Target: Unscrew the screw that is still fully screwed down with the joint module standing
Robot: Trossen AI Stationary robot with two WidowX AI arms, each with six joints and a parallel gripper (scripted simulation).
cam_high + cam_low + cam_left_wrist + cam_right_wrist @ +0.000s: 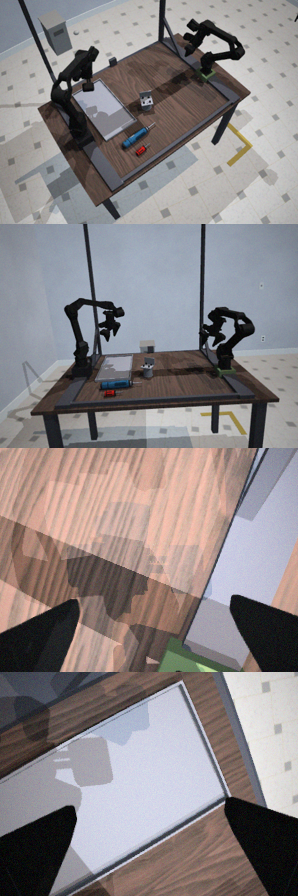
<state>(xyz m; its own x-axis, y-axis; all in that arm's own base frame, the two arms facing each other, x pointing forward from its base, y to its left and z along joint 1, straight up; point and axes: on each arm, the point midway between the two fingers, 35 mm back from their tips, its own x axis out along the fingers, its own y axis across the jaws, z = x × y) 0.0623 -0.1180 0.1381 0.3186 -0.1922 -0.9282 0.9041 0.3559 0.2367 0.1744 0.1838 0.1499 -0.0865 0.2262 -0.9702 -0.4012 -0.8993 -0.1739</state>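
My left hand is 400 mm to the left of the screw, 140 mm short of it and 110 mm above it. Also, from my left hand: grey cylinder: 410 mm to the right, 150 mm below, 120 mm ahead; dark frame rail: 420 mm ahead, 360 mm to the right, 170 mm below; bracket: 410 mm to the right, 110 mm below, 110 mm ahead.
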